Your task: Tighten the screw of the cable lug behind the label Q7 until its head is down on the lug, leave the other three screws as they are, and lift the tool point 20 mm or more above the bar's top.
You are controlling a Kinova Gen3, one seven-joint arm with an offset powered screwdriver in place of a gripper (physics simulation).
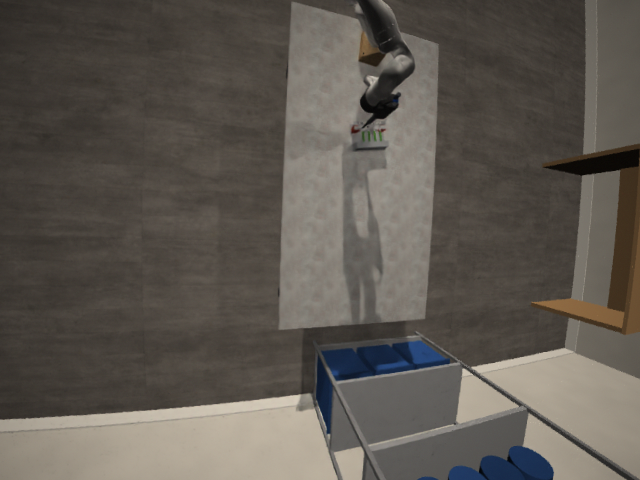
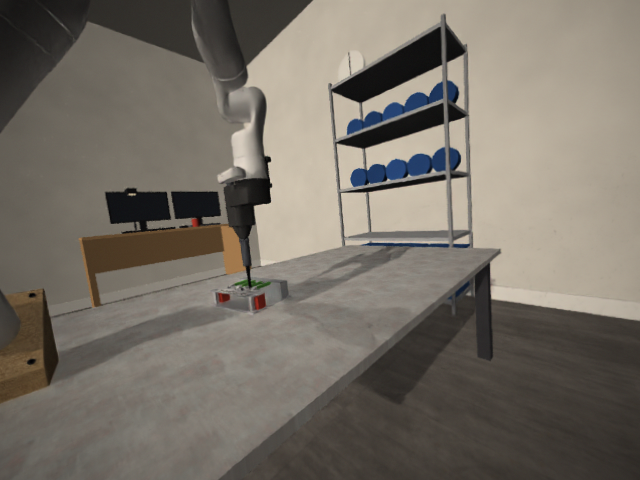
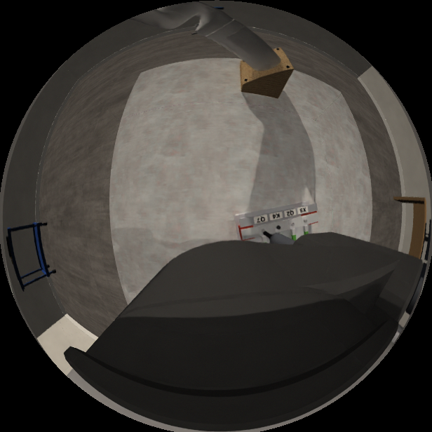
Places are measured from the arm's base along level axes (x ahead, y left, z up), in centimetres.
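Where they show: hand, its tool point: (image 1: 362, 127) (image 2: 250, 289).
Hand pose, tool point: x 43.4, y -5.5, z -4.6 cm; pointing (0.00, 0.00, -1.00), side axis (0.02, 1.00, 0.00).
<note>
Each offset is from my tool point to the top centre of the thing. "*": to the spot under its first point. Level surfaces: height alone.
The dark screwdriver, my gripper (image 1: 363, 127) (image 2: 249, 285) (image 3: 265, 232), points down with its tip at the lug place behind the label Q7 (image 3: 260, 219). The tip appears at or just above the screw there. It hides that screw's head, so its height and any contact cannot be told. The labels K4 (image 3: 276, 216), Q2 (image 3: 290, 213) and X8 (image 3: 303, 210) stand in a row beside Q7. A dark round spot (image 3: 278, 227) shows behind K4. Small pale screws show behind Q2 (image 3: 292, 224) and X8 (image 3: 305, 220). Green cable sleeves @(* dx +1.8, dy +8.2, dz -4.5 cm) (image 1: 373, 136) (image 2: 262, 284) (image 3: 294, 237) lie beyond the lugs.
The fixture has a grey block @(dx +2.5, dy +5.1, dz +0.1 cm) (image 1: 370, 146) (image 2: 281, 289) and red supports @(* dx -0.3, dy -4.4, dz -2.6 cm) (image 2: 259, 301). It stands on the long grey table @(dz -4.9 cm) (image 1: 315, 232) (image 2: 330, 330) (image 3: 185, 165). A wooden arm base (image 1: 368, 54) (image 2: 25, 335) (image 3: 265, 82) stands at one end. A shelf rack (image 2: 447, 129) is beyond the table.
</note>
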